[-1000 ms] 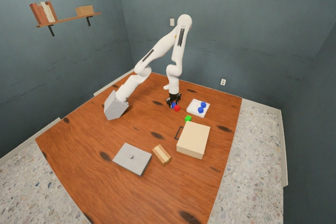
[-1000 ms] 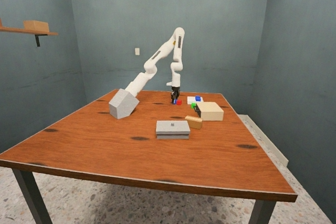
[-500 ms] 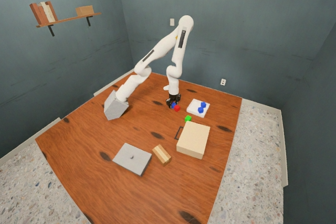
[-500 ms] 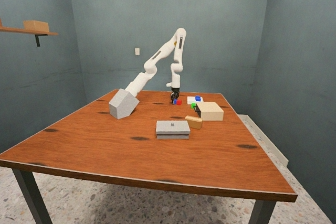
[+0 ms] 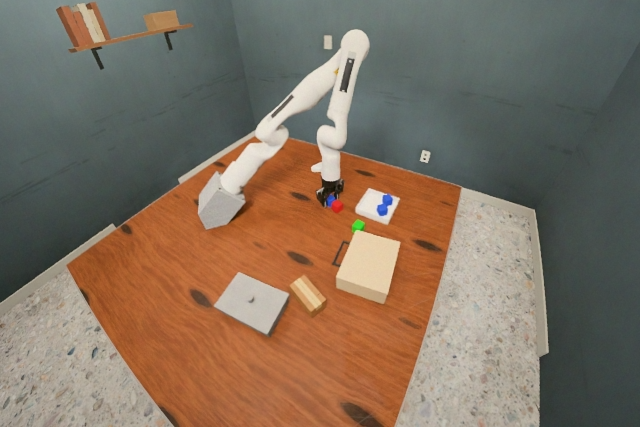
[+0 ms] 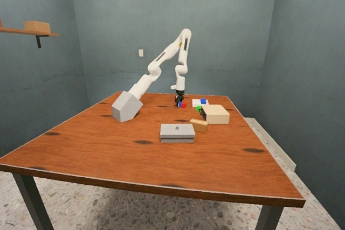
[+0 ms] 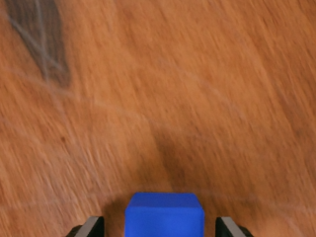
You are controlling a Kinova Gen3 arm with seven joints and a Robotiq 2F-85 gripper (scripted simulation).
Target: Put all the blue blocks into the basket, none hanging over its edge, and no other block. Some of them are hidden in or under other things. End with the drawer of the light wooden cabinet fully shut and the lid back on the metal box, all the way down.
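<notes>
Right now the red block is 4 cm ahead of my hand. Also, from my hand: white basket (16 cm ahead, 13 cm to the left, 1 cm below); light wooden cabinet (33 cm ahead, 13 cm to the right, 2 cm above); green block (19 cm ahead, 2 cm to the right).
</notes>
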